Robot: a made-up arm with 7 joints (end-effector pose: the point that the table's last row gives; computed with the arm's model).
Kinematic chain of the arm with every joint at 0, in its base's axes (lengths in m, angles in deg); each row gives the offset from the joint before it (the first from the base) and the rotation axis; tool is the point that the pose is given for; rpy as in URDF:
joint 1: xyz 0 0 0.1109 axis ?
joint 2: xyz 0 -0.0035 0.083 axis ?
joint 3: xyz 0 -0.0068 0.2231 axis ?
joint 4: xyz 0 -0.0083 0.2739 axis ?
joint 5: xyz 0 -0.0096 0.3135 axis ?
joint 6: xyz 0 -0.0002 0.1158 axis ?
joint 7: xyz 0 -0.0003 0.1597 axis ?
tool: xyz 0 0 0 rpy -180 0 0
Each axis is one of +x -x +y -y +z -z.
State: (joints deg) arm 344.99 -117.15 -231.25 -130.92 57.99 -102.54 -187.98
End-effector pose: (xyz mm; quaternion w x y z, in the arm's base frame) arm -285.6 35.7 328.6 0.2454 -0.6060 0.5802 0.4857
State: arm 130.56 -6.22 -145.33 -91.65 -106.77 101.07 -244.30
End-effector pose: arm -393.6 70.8 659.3 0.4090 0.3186 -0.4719 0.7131
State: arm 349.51 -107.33 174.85 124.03 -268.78 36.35 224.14
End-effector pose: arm -48.1 52.3 -312.3 0.8751 0.3980 -0.2472 -0.1214
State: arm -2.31 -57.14 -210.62 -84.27 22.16 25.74 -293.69
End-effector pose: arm -280.6 304.2 917.8 0.2023 0.5283 0.7926 -0.2274
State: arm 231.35 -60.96 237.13 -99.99 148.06 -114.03 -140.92
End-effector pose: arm 538.7 -93.9 600.1 0.3512 0.1442 -0.6640 -0.6441
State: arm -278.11 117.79 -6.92 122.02 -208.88 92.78 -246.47
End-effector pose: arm -31.6 -147.8 -378.0 0.9298 -0.2351 0.2336 0.1598
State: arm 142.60 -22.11 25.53 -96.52 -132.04 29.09 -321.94
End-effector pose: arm 634.8 149.3 363.5 0.6404 0.1625 -0.4073 -0.6306
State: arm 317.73 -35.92 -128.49 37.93 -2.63 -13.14 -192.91
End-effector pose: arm -715.4 -297.3 876.4 0.1420 -0.8907 0.0055 -0.4318
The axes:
joint 1: -z
joint 2: +y
joint 3: -z
joint 4: +y
joint 5: -z
joint 6: +y
joint 7: -z

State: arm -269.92 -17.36 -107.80 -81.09 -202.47 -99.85 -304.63
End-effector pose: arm -379.9 139.7 886.6 0.0349 0.3120 0.8670 -0.3870
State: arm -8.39 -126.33 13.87 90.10 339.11 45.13 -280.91
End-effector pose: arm -605.0 -209.3 390.8 0.0571 0.9190 -0.3895 -0.0200
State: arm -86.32 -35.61 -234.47 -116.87 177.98 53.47 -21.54
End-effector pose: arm -329.2 115.7 440.5 0.8162 0.2691 0.2208 -0.4612
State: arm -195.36 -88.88 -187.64 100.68 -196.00 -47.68 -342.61
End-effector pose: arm 260.7 167.7 -300.4 0.8572 0.1112 0.4802 0.1492
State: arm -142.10 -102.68 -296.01 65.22 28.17 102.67 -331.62
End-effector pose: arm 691.7 -1.2 173.0 0.4649 0.0726 0.6505 -0.5962
